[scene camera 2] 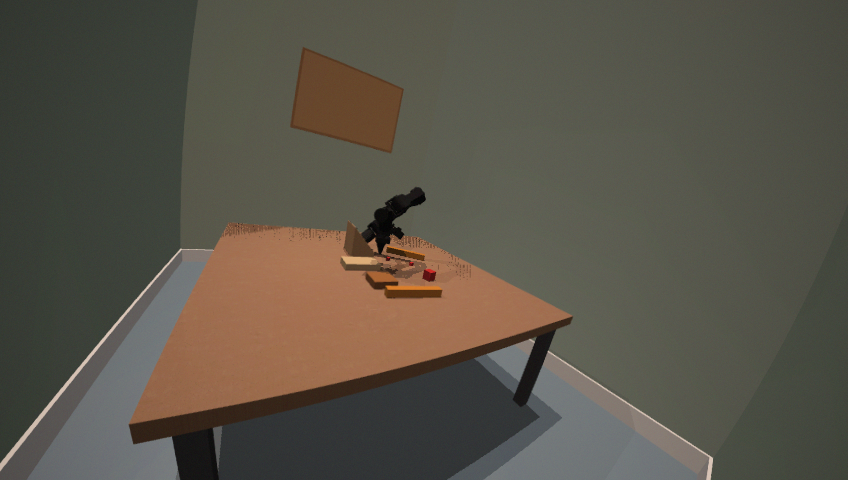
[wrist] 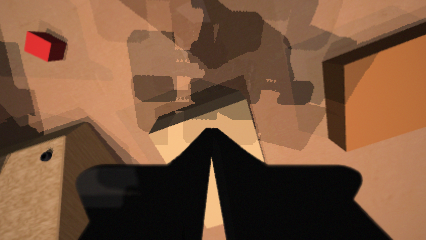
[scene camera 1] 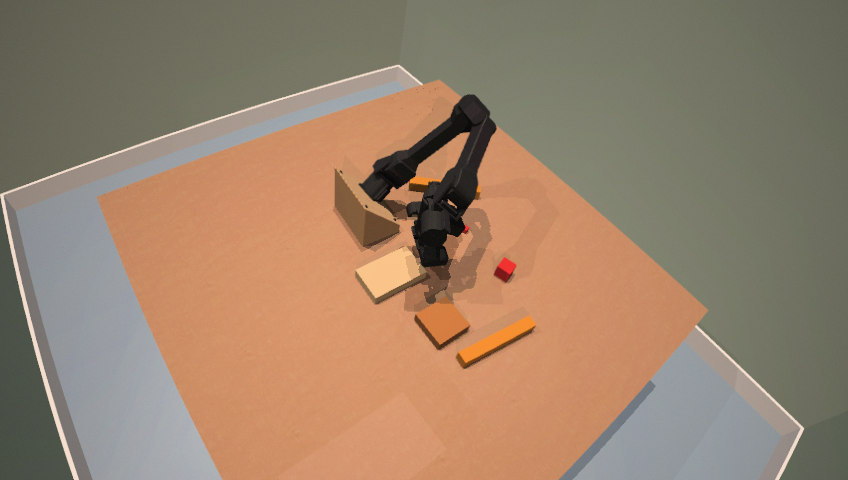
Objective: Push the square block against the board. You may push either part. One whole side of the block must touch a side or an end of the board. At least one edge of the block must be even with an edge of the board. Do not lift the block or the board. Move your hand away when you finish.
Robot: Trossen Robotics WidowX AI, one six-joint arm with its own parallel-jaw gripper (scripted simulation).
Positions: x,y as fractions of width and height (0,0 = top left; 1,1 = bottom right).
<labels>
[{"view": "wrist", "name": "gripper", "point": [0.50,0.56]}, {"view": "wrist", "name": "pale tan flat slab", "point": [0.40,0.56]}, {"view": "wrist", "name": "orange-brown square block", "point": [0.86,0.38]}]
</labels>
